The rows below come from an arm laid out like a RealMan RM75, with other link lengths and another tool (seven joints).
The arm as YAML. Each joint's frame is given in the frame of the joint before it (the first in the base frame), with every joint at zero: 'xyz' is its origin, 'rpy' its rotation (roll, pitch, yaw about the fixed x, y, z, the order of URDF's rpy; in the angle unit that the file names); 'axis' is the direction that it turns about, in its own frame. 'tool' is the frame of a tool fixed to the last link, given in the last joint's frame.
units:
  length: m
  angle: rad
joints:
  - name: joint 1
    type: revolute
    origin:
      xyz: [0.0, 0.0, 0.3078]
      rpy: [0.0, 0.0, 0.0]
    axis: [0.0, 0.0, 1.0]
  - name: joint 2
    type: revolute
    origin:
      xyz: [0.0, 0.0, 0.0]
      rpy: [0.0, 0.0, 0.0]
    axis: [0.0, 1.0, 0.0]
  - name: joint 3
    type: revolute
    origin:
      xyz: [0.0, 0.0, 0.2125]
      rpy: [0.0, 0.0, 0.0]
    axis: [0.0, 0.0, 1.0]
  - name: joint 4
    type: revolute
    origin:
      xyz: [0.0, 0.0, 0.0]
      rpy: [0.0, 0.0, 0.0]
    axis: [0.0, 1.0, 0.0]
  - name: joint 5
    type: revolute
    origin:
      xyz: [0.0, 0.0, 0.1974]
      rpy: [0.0, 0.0, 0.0]
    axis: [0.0, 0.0, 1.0]
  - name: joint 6
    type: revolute
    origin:
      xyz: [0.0, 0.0, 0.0]
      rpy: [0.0, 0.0, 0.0]
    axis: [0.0, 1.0, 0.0]
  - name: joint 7
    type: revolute
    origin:
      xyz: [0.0, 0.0, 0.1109]
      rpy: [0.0, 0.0, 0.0]
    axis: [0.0, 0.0, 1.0]
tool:
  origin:
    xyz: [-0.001, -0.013, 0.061]
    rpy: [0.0, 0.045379, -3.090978]
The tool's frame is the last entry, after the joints.
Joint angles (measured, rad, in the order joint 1, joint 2, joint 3, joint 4, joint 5, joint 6, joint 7), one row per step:
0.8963 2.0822 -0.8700 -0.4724 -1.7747 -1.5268 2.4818
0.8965 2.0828 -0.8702 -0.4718 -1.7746 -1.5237 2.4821
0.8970 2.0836 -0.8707 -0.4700 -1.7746 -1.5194 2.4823
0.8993 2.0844 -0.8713 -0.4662 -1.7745 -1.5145 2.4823
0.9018 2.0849 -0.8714 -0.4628 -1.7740 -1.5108 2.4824
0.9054 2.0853 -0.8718 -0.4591 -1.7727 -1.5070 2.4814
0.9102 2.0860 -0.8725 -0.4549 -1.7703 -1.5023 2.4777
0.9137 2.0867 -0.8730 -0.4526 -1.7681 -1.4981 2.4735
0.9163 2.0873 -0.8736 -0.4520 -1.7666 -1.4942 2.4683
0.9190 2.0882 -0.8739 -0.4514 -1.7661 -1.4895 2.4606
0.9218 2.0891 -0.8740 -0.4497 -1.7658 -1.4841 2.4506
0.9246 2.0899 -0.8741 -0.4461 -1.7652 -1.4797 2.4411
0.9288 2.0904 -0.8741 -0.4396 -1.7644 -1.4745 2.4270
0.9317 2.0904 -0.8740 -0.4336 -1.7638 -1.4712 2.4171
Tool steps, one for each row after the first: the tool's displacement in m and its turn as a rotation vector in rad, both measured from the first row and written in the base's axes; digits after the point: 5 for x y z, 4 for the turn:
0.00008 0.00029 -0.00036 0.0011 -0.0007 -0.0021
0.00025 0.00058 -0.00102 0.0020 -0.0018 -0.0052
0.00005 0.00088 -0.00200 0.0019 -0.0029 -0.0080
-0.00034 0.00119 -0.00270 0.0017 -0.0032 -0.0100
-0.00116 0.00163 -0.00337 0.0023 -0.0031 -0.0103
-0.00248 0.00224 -0.00416 0.0046 -0.0024 -0.0081
-0.00358 0.00290 -0.00466 0.0083 -0.0020 -0.0053
-0.00448 0.00361 -0.00493 0.0134 -0.0024 -0.0012
-0.00530 0.00439 -0.00536 0.0202 -0.0039 0.0047
-0.00597 0.00519 -0.00595 0.0281 -0.0058 0.0113
-0.00649 0.00564 -0.00674 0.0337 -0.0070 0.0168
-0.00709 0.00614 -0.00784 0.0407 -0.0086 0.0249
-0.00728 0.00634 -0.00869 0.0447 -0.0096 0.0297

